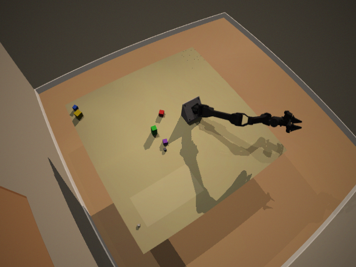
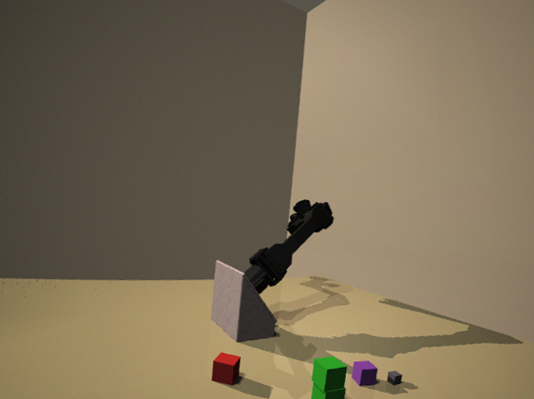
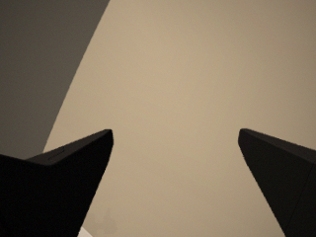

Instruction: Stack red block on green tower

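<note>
My gripper tip is now 59 cm short of the red block, 79 cm to the left of it and 30 cm above it. From my gripper tip the other things lie so: small dark grey block: 75 cm ahead, 54 cm to the right, 30 cm below; yellow block: 111 cm ahead, 118 cm to the right, 29 cm below; purple block: 72 cm ahead, 58 cm to the right, 30 cm below.
</note>
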